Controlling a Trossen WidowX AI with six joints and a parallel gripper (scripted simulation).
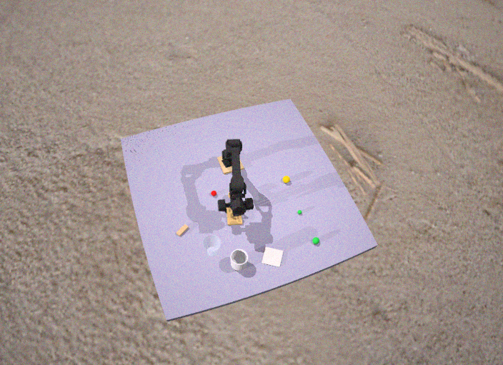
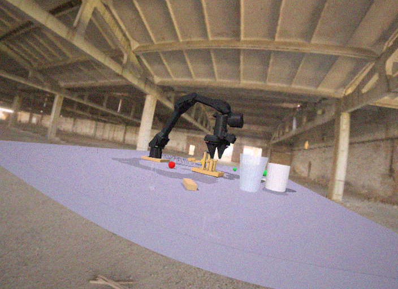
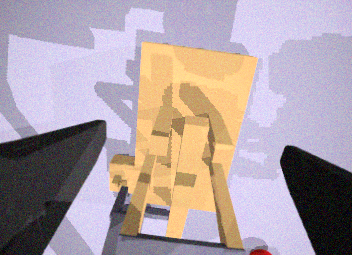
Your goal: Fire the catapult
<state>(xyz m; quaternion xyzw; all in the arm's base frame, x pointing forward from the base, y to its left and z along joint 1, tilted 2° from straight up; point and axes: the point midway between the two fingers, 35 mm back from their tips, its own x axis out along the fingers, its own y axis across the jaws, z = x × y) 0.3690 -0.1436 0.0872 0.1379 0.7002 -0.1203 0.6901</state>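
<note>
The red ball is 20 cm behind my gripper tip, 6 cm below it and 4 cm to the right of it. The rest, counted from my gripper tip: wooden catapult (6 cm behind, 4 cm to the left, 3 cm below); white mug (26 cm ahead, 11 cm to the right, 5 cm below); clear glass (20 cm to the right, 13 cm ahead, 5 cm below).
</note>
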